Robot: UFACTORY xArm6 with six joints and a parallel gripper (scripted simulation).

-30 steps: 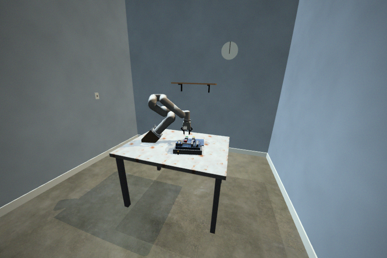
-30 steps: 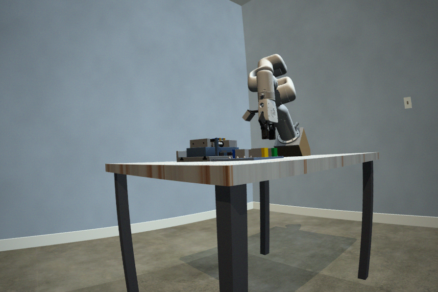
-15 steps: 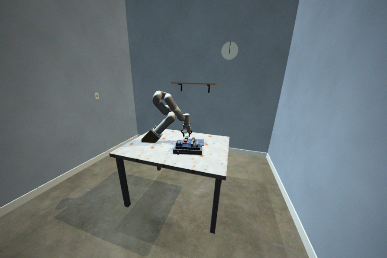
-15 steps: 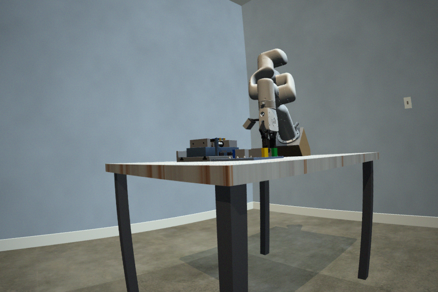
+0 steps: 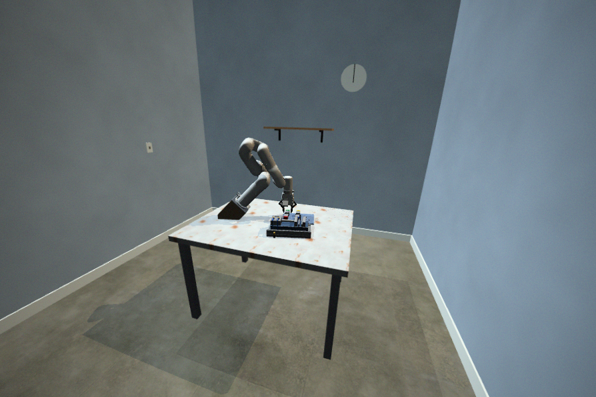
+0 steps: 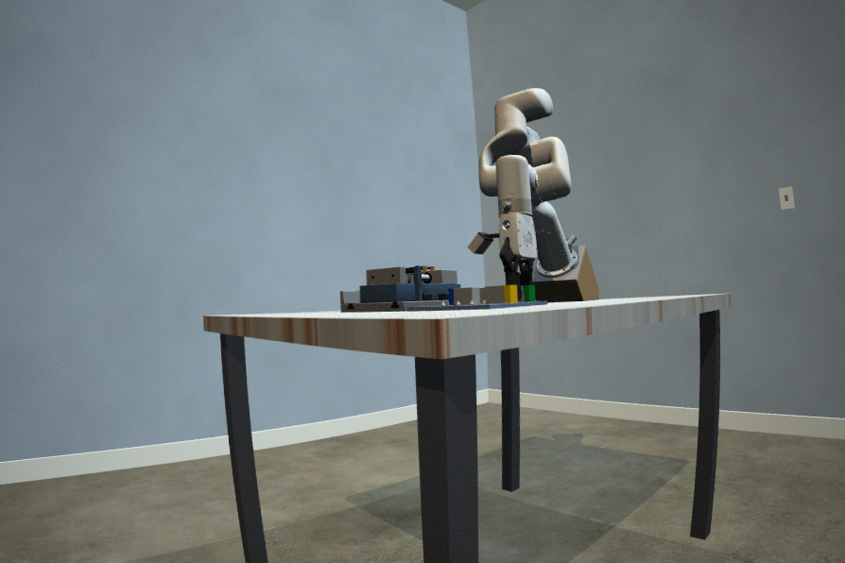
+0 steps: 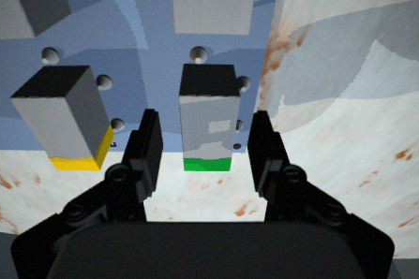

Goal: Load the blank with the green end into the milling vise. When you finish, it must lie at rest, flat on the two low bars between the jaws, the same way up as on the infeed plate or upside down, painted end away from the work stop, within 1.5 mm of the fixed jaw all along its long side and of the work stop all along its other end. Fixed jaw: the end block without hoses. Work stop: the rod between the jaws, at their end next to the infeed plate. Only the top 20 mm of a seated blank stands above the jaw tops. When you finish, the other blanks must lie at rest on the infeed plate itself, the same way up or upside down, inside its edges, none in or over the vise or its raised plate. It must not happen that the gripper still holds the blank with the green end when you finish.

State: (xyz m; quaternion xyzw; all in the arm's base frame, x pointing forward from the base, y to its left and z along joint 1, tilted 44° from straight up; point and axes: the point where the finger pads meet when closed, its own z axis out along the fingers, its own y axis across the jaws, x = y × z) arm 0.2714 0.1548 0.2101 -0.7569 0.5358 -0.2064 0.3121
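The green-ended blank lies 2 cm below my hand. Also, from my hand: red-ended blank (4 cm ahead, 8 cm to the right, 2 cm below); blue infeed plate (10 cm ahead, 5 cm below); yellow-ended blank (8 cm ahead, 4 cm to the left, 2 cm below).
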